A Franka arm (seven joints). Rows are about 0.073 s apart.
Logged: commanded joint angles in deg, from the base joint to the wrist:
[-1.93 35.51 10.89 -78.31 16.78 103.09 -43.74]
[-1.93 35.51 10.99 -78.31 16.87 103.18 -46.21]
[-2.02 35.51 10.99 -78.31 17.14 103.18 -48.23]
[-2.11 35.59 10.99 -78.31 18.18 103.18 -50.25]
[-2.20 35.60 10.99 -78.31 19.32 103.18 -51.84]
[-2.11 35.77 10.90 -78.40 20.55 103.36 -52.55]
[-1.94 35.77 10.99 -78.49 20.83 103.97 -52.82]
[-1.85 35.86 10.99 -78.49 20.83 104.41 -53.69]
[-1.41 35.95 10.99 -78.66 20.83 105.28 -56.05]
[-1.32 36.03 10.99 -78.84 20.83 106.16 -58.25]
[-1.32 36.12 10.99 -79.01 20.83 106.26 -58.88]
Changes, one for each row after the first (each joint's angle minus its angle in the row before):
[0.00 0.00 0.10 0.00 0.09 0.09 -2.47]
[-0.09 0.00 0.00 0.00 0.27 0.00 -2.02]
[-0.09 0.08 0.00 0.00 1.04 0.00 -2.02]
[-0.09 0.01 0.00 0.00 1.14 0.00 -1.59]
[0.09 0.17 -0.09 -0.09 1.23 0.18 -0.71]
[0.17 0.00 0.09 -0.09 0.28 0.61 -0.27]
[0.09 0.09 0.00 0.00 0.00 0.44 -0.87]
[0.44 0.09 0.00 -0.17 0.00 0.87 -2.36]
[0.09 0.08 0.00 -0.18 0.00 0.88 -2.20]
[0.00 0.09 0.00 -0.17 0.00 0.10 -0.63]

